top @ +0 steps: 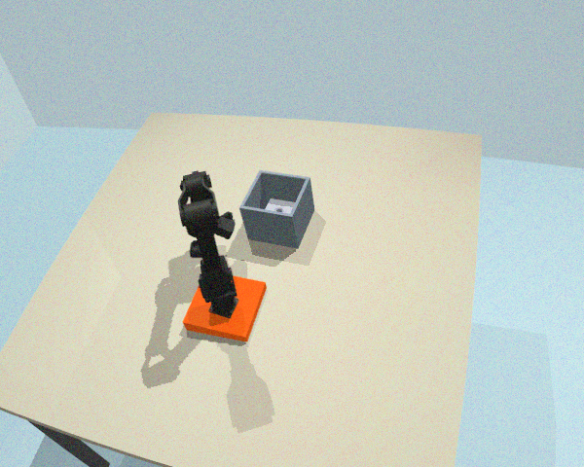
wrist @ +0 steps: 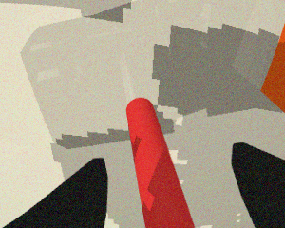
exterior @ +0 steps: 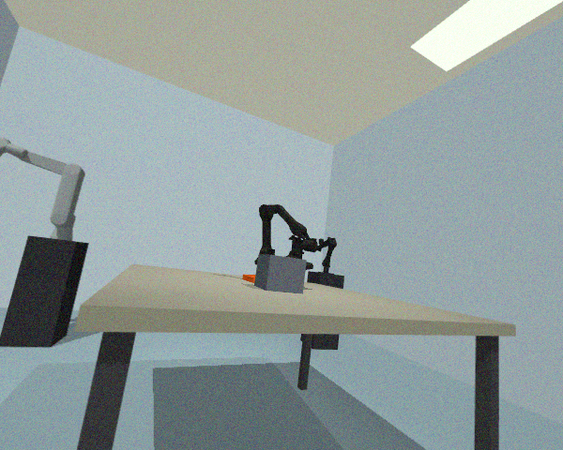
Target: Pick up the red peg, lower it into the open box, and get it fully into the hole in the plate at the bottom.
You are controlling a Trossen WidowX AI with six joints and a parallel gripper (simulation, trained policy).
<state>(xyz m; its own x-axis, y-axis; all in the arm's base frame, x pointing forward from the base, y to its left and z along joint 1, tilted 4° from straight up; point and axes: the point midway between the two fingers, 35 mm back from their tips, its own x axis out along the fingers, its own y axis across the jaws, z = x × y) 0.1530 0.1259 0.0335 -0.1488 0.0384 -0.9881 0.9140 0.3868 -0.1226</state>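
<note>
Now: the red peg 10 mm ahead of my gripper tip. From my gripper tip the other things lie so: plate 190 mm ahead, 160 mm to the right, 10 mm above.
</note>
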